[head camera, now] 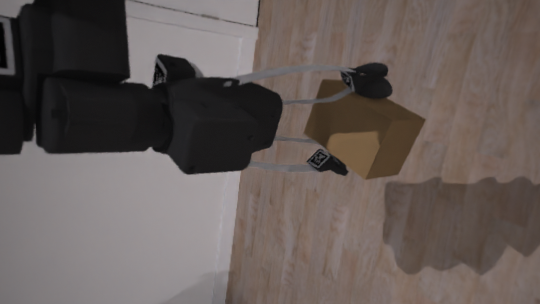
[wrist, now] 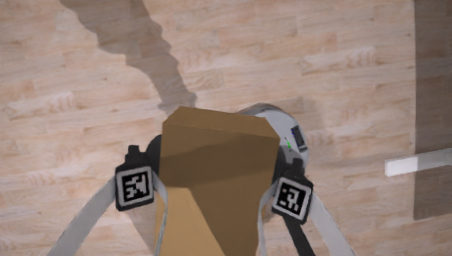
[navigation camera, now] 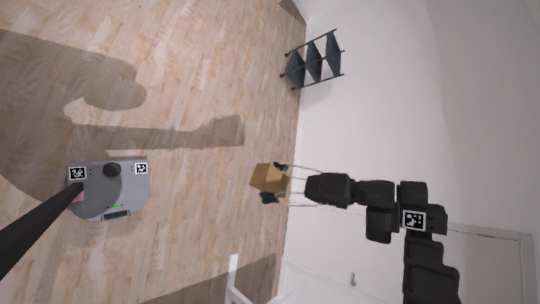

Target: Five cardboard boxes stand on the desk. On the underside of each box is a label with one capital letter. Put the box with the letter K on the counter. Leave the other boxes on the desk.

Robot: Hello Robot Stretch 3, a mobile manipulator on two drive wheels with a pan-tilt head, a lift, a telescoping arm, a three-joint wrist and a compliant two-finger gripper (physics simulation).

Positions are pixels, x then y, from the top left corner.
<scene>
My gripper shows in the head camera view, in the wrist view point(216, 156) and in the navigation camera view. One and the same spot on my gripper: point(navigation camera: 267, 197) is point(head camera: 371, 82).
</scene>
